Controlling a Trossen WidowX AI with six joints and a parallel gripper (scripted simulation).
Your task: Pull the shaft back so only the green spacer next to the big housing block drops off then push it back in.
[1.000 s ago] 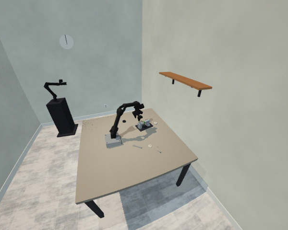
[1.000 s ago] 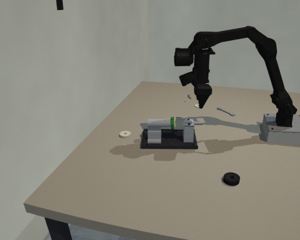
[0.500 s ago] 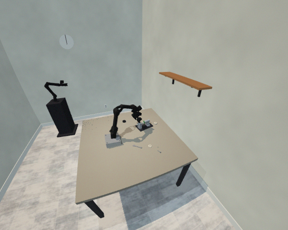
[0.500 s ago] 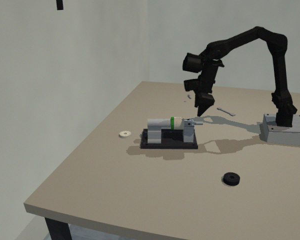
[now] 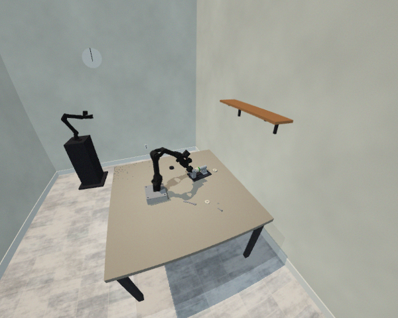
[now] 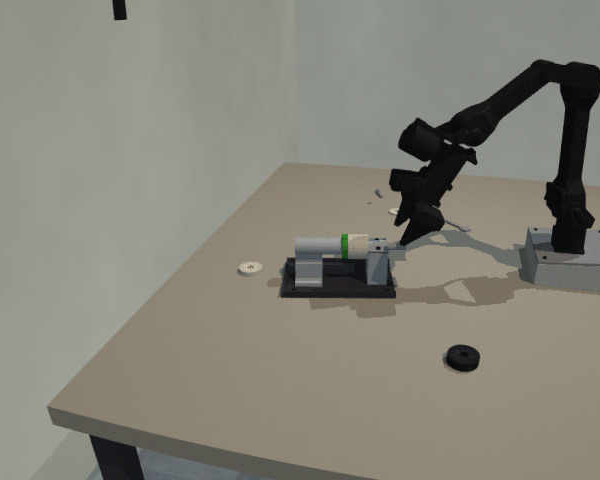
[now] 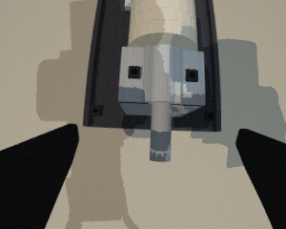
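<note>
Right now my hand is 70 mm short of the grey shaft, 60 mm above it and 20 mm to the right of it. Round my hand: green spacer: 120 mm ahead, 60 mm below, 40 mm to the left; then black ring: 240 mm to the left, 150 mm behind, 130 mm below; then wrench: 340 mm to the right, 130 mm below, 60 mm behind.
</note>
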